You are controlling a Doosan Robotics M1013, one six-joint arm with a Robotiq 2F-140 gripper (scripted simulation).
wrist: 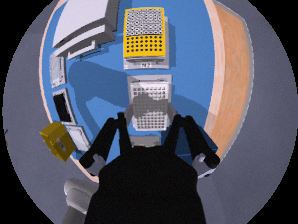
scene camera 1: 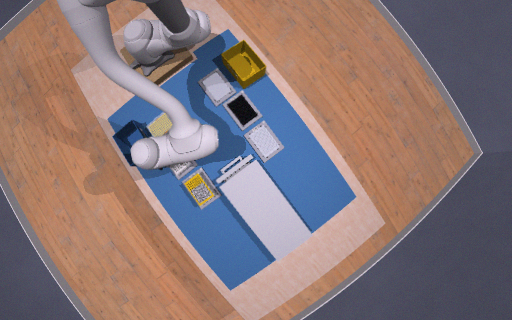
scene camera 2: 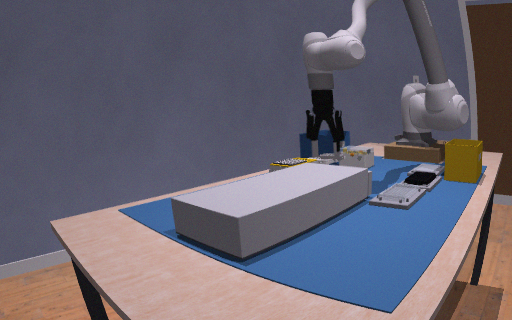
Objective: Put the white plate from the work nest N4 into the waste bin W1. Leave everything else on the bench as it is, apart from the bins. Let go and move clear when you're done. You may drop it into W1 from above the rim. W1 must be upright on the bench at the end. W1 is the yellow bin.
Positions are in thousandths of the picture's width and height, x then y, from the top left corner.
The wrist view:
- gripper: 505,480
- yellow bin: 206,636
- white plate: 532,484
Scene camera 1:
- yellow bin: 483,205
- blue bin: 253,420
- grey box: 483,583
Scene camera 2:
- gripper: 638,502
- yellow bin: 905,495
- grey box: 472,686
